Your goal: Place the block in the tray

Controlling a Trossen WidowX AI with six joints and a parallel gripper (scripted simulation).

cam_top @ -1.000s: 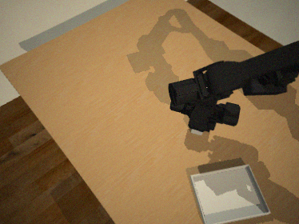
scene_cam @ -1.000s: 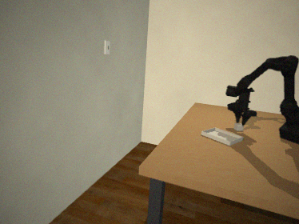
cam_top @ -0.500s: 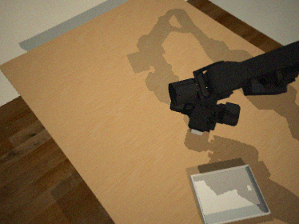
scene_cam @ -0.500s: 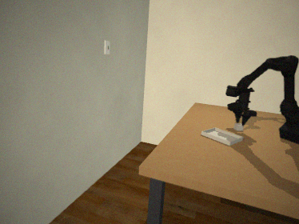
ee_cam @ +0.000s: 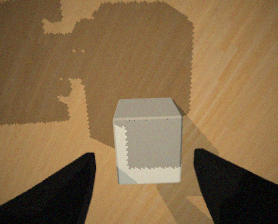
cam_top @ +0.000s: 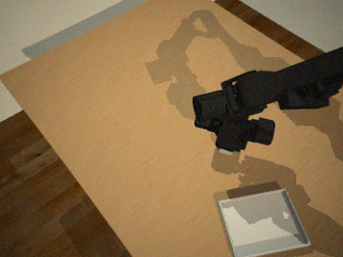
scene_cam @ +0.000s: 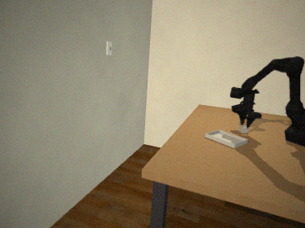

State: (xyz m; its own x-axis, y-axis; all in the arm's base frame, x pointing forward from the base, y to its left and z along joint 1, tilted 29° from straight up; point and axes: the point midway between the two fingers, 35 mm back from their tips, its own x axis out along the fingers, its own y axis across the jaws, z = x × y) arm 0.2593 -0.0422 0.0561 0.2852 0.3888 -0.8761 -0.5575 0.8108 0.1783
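The block lies 5 cm below my hand. The rest, counted from my hand: white tray: 8 cm ahead, 20 cm to the left, 7 cm below.
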